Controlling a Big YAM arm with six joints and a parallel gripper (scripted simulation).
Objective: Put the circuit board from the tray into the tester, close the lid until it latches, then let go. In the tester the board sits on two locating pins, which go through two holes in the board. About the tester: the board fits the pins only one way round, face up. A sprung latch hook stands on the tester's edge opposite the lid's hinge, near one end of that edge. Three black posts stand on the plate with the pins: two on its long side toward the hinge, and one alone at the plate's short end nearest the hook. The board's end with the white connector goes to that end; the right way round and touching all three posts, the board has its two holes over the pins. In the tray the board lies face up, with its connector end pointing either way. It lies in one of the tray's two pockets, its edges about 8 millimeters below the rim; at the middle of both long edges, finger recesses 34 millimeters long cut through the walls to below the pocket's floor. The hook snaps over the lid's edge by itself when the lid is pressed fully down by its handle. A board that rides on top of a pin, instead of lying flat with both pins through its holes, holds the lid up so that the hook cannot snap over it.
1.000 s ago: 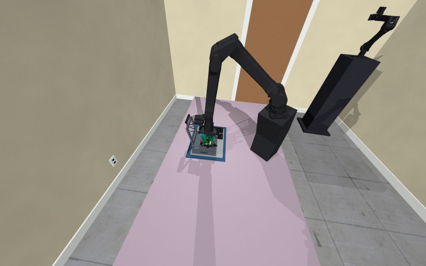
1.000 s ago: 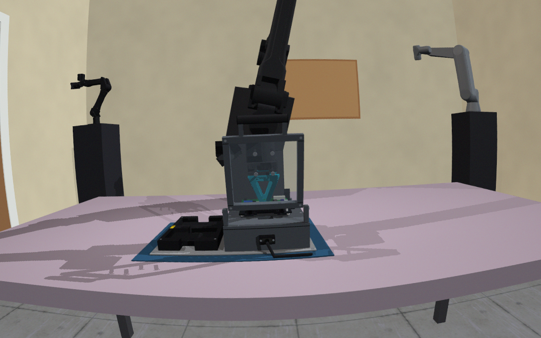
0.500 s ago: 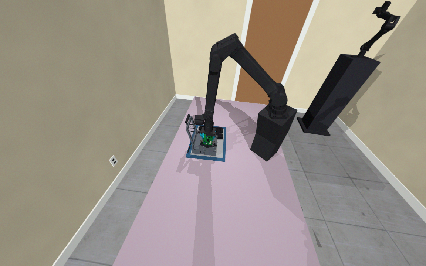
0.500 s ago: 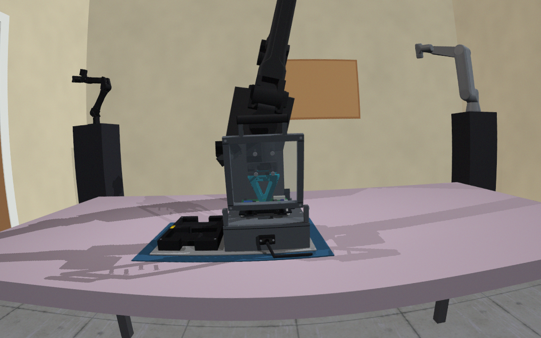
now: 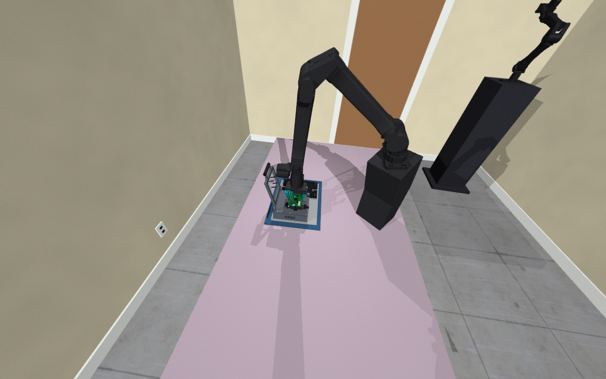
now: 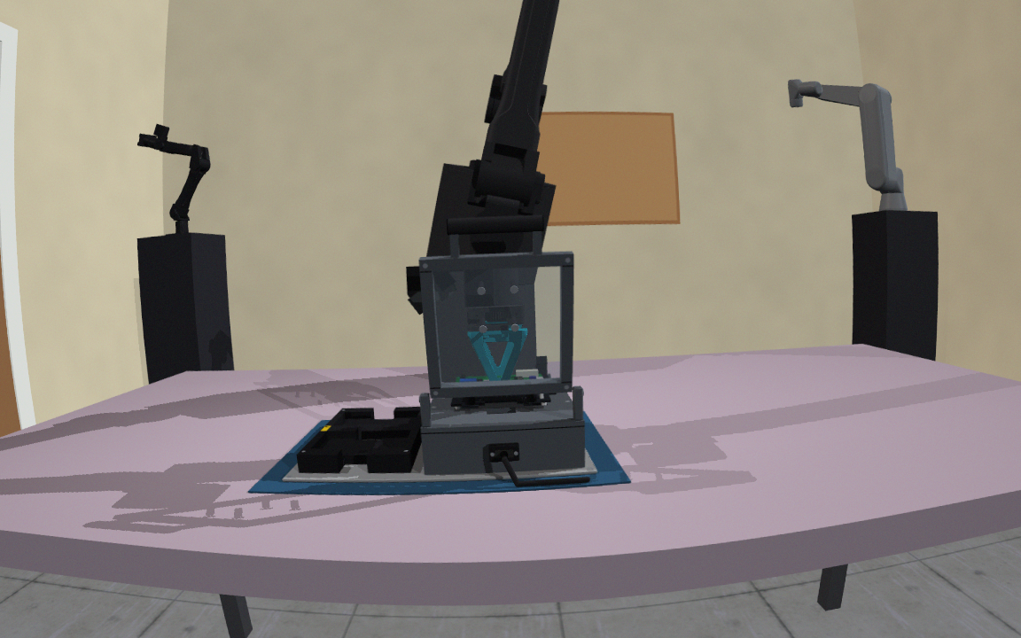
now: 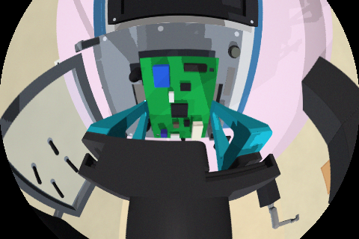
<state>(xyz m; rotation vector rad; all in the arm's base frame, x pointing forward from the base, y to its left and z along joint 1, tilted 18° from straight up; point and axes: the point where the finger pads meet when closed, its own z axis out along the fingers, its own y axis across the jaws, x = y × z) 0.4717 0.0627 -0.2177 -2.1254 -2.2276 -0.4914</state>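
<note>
My hand is right at the green circuit board. From my hand the other things lie so: pin plate 20 mm below, 10 mm to the left, 10 mm ahead; then lid 130 mm ahead, 90 mm above, 10 mm to the left.
</note>
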